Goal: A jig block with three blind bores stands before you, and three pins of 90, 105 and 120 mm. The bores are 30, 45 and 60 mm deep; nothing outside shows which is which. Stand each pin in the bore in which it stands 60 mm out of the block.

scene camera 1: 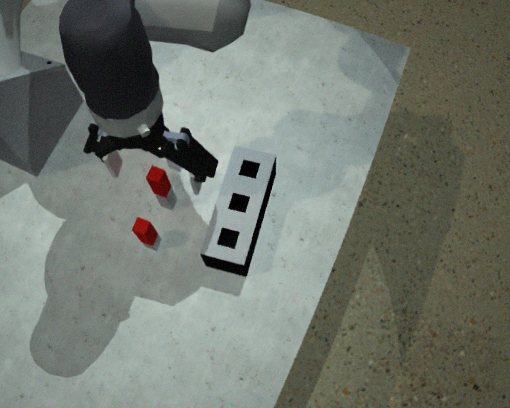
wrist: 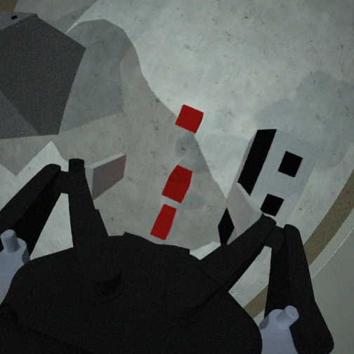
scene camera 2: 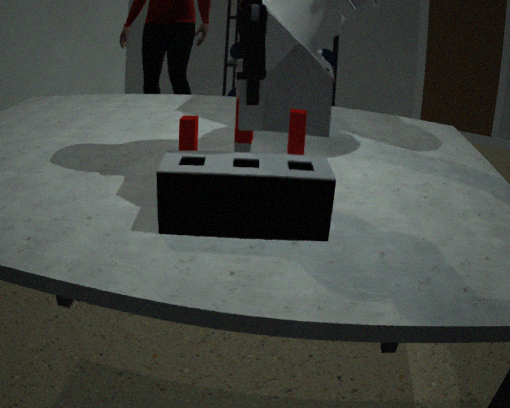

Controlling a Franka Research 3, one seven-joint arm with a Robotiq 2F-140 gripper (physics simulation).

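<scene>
The pale jig block (scene camera 1: pixel 233 220) (scene camera 2: pixel 246 205) (wrist: pixel 305 145) has three square bores in its top, no pin in any. Three red pins stand upright beside it. In scene camera 2, the left pin (scene camera 2: pixel 188 133) (scene camera 1: pixel 145 231) (wrist: pixel 163 222) looks shortest. The middle pin (scene camera 2: pixel 244 136) (scene camera 1: pixel 158 181) (wrist: pixel 177 184) is partly hidden by a finger. The right pin (scene camera 2: pixel 297 131) (wrist: pixel 189 118) is hidden behind the gripper in scene camera 1. My gripper (scene camera 1: pixel 155 175) (scene camera 2: pixel 251 117) (wrist: pixel 176 179) is open and empty above the row, its fingers spread on either side in the wrist view.
The grey robot base (scene camera 1: pixel 37 115) (scene camera 2: pixel 300 95) (wrist: pixel 37 80) stands behind the pins. The block lies between the pins and the near edge of the table (scene camera 1: pixel 305 280) (scene camera 2: pixel 240 280). A person (scene camera 2: pixel 169 50) stands beyond the table. The arm casts broad shadows.
</scene>
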